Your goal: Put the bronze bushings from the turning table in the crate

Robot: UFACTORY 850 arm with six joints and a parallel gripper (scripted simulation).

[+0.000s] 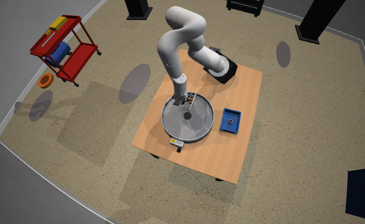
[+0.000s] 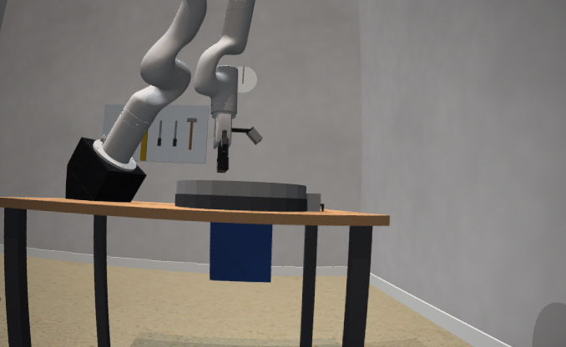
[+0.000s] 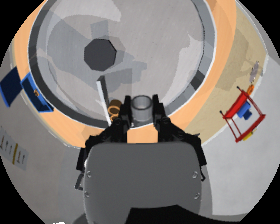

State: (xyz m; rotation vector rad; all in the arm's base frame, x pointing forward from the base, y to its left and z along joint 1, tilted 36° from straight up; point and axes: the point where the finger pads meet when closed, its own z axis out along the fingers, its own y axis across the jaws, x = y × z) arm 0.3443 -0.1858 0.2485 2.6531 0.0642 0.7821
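My gripper is now 80 mm above the grey turning table, 70 mm to the right of it and 70 mm short of it. Round my hand: blue crate 420 mm to the left, 110 mm below, 50 mm ahead.
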